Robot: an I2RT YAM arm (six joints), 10 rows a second.
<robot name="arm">
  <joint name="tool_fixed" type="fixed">
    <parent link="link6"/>
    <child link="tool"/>
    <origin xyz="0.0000 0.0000 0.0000" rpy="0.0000 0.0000 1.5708"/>
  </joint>
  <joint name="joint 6" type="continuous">
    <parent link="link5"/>
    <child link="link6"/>
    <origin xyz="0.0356 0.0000 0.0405" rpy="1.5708 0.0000 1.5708"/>
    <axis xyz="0 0 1"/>
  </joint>
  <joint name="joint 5" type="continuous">
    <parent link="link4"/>
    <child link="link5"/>
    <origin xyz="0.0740 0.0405 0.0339" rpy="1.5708 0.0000 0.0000"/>
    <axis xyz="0 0 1"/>
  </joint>
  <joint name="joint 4" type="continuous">
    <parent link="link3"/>
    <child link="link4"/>
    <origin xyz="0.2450 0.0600 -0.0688" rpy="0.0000 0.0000 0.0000"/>
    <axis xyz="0 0 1"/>
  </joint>
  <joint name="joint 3" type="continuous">
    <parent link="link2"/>
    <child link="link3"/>
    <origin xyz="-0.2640 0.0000 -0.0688" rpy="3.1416 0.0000 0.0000"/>
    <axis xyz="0 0 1"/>
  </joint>
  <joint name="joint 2" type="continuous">
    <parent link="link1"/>
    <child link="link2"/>
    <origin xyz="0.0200 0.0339 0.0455" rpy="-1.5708 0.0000 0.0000"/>
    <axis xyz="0 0 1"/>
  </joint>
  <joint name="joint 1" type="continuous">
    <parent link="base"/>
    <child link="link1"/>
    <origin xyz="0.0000 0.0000 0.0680" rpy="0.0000 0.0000 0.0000"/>
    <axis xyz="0 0 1"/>
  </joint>
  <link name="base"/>
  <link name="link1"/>
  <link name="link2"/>
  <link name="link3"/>
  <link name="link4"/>
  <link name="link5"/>
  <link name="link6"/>
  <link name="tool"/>
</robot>
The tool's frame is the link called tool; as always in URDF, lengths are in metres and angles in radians. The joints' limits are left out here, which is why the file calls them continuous.
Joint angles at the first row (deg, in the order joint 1, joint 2, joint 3, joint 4, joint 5, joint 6):
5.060, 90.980, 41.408, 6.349, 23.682, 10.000
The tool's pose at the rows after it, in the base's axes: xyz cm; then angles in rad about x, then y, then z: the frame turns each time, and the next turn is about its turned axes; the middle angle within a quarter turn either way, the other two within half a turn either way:
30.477 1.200 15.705 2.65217 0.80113 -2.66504
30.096 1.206 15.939 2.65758 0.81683 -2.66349
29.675 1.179 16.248 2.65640 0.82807 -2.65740
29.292 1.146 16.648 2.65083 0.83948 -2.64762
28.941 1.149 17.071 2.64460 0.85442 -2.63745
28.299 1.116 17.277 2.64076 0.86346 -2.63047
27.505 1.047 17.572 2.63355 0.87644 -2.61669
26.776 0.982 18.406 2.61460 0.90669 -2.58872
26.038 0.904 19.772 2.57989 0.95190 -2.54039
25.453 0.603 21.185 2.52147 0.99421 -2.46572
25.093 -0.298 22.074 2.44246 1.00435 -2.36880
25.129 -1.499 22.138 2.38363 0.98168 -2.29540
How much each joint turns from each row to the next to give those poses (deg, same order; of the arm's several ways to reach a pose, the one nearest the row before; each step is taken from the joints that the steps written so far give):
-0.219, -0.613, -1.093, 1.945, -0.940, -0.219
0.023, -1.267, -0.916, 0.502, -0.459, 0.001
0.000, -1.465, -0.810, 0.022, -0.152, 0.043
-0.001, -1.531, -0.612, -0.175, -0.001, 0.044
0.065, -1.506, -0.569, 0.002, -0.001, -0.002
0.045, -1.859, -1.269, -0.021, 0.001, 0.046
0.000, -2.426, -1.529, -0.045, 0.001, 0.152
-0.001, -3.190, -1.026, -0.154, 0.021, 0.000
-0.022, -4.003, -0.504, -0.416, 0.065, 0.000
-0.545, -3.538, -0.065, -0.108, 0.133, -0.021
-1.990, -2.120, -0.001, 0.176, 0.020, 0.021
-2.775, 0.110, 0.002, 0.654, -0.239, 0.045

